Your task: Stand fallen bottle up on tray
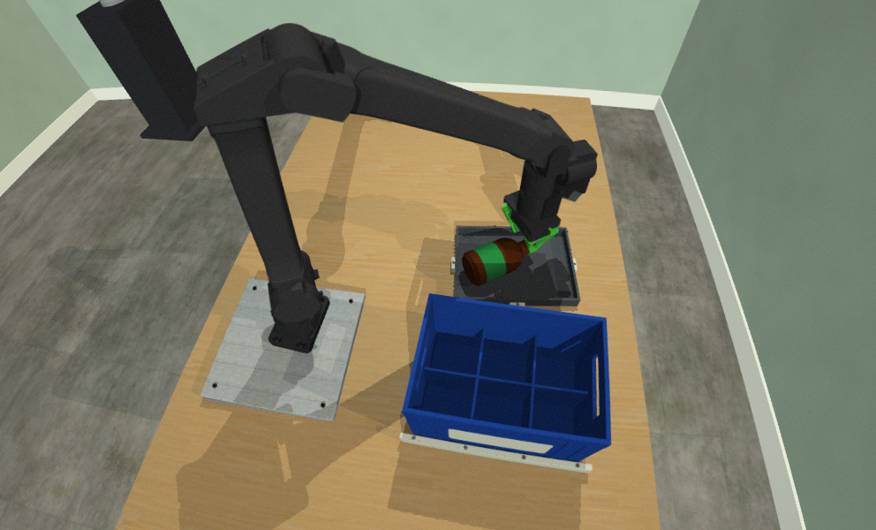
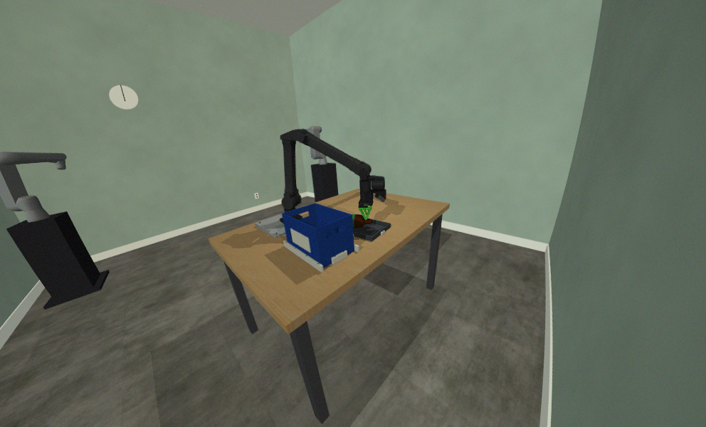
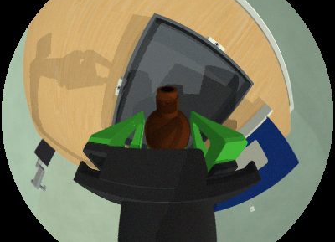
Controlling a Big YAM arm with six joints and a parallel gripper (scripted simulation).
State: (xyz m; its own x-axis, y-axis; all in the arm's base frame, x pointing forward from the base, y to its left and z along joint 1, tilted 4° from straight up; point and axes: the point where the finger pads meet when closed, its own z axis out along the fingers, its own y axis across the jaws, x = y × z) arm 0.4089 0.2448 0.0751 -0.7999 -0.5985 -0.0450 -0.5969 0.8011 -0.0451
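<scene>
The brown bottle lies 40 mm behind my hand, 30 mm to the right of it and 30 mm below it. Also, from my hand: blue crate: 310 mm to the right, 10 mm behind, 10 mm above; dark grey tray: 60 mm below, 20 mm to the right, 10 mm behind.
</scene>
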